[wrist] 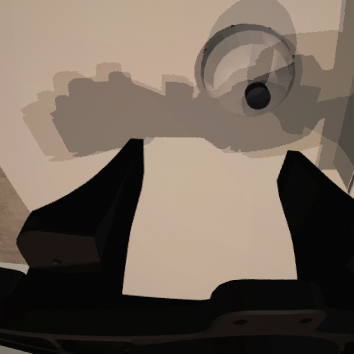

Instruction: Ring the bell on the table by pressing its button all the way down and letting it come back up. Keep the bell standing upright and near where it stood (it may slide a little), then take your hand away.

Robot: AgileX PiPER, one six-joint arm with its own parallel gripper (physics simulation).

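Observation:
The bell (227,62) is a round, shiny silver dome, seen from above in the upper right of the wrist view. Its small black round button (257,95) shows near the lower right part of the dome. My gripper (214,160) is open, with its two black fingers wide apart and bare table between them. The bell lies beyond the fingertips in the view, ahead of the right half of the gap. No contact between the fingers and the bell shows.
The pale table top (210,215) fills most of the view, with the arm's shadow across it and over the bell. The table's left edge runs along the lower left, with brown floor (11,220) beyond it. A grey surface shows at the right edge.

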